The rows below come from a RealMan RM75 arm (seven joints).
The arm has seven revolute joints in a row. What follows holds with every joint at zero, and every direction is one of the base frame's. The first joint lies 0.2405 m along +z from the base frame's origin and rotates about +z. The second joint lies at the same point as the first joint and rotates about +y. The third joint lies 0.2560 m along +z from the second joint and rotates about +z. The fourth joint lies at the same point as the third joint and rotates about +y. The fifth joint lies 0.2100 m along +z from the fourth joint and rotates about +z. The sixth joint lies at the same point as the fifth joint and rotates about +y. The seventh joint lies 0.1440 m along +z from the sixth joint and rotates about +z. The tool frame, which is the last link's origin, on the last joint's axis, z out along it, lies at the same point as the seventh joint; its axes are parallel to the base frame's.
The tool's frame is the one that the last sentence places.
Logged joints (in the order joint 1, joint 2, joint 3, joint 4, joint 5, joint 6, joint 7), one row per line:
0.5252 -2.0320 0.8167 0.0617 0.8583 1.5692 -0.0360
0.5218 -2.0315 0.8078 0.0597 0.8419 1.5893 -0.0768
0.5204 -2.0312 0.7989 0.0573 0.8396 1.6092 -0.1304
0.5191 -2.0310 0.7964 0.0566 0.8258 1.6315 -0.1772
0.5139 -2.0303 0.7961 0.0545 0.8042 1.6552 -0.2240
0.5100 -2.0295 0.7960 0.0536 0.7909 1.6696 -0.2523
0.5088 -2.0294 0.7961 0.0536 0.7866 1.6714 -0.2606
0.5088 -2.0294 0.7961 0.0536 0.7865 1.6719 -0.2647
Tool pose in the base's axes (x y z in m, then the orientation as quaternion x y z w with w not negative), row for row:
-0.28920 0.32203 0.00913 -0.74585 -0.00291 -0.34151 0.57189
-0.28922 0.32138 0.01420 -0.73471 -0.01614 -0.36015 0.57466
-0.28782 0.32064 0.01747 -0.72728 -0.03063 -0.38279 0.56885
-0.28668 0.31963 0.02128 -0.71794 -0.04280 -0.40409 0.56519
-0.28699 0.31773 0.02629 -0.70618 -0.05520 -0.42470 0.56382
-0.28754 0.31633 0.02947 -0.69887 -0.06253 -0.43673 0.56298
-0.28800 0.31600 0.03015 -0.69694 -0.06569 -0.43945 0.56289
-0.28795 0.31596 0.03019 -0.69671 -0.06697 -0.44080 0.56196
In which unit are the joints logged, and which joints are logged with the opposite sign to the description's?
The joints are logged in radians. Opposite sign: joint 1, joint 4.
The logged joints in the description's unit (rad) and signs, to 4 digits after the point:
-0.5252 -2.0320 0.8167 -0.0617 0.8583 1.5692 -0.0360
-0.5218 -2.0315 0.8078 -0.0597 0.8419 1.5893 -0.0768
-0.5204 -2.0312 0.7989 -0.0573 0.8396 1.6092 -0.1304
-0.5191 -2.0310 0.7964 -0.0566 0.8258 1.6315 -0.1772
-0.5139 -2.0303 0.7961 -0.0545 0.8042 1.6552 -0.2240
-0.5100 -2.0295 0.7960 -0.0536 0.7909 1.6696 -0.2523
-0.5088 -2.0294 0.7961 -0.0536 0.7866 1.6714 -0.2606
-0.5088 -2.0294 0.7961 -0.0536 0.7865 1.6719 -0.2647

